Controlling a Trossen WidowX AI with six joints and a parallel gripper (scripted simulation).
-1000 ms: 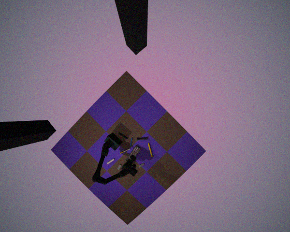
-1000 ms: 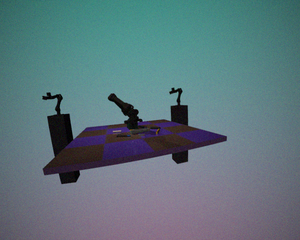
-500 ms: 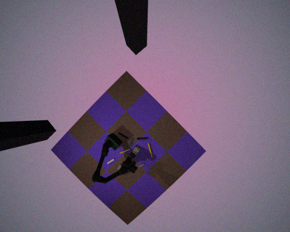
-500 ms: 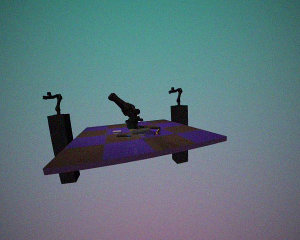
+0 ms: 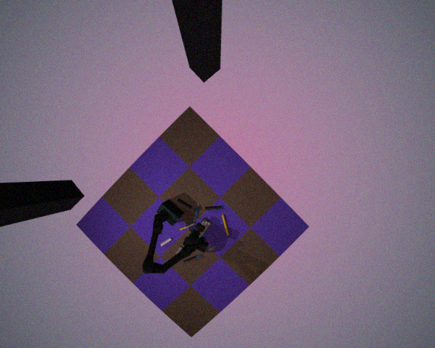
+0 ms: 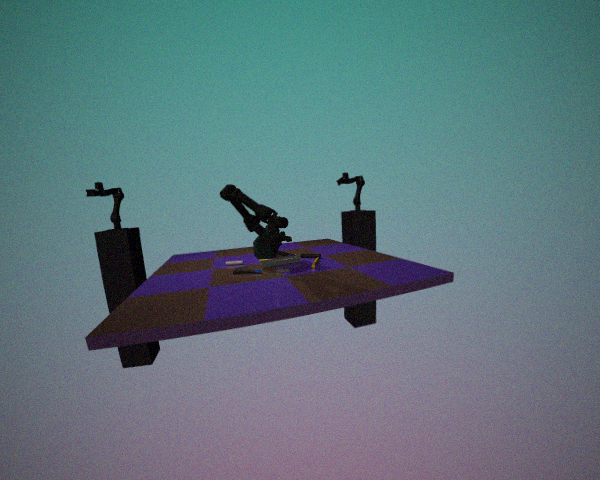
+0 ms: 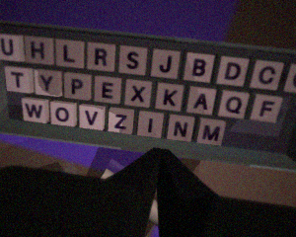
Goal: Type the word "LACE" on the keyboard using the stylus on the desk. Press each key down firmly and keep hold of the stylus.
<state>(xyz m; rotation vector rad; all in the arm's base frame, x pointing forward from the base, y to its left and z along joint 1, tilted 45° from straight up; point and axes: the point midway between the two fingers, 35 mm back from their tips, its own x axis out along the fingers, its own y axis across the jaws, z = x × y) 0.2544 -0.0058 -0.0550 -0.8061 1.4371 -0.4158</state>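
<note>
The e key lies 2 cm ahead of my gripper tip, 4 cm to the left of it and 3 cm below it. From my gripper tip the other things lie so: grey block (18 cm ahead, 4 cm below); then blue stylus (12 cm behind, 12 cm to the left, 3 cm below); then white marker (7 cm behind, 4 cm to the right, 3 cm below).
</note>
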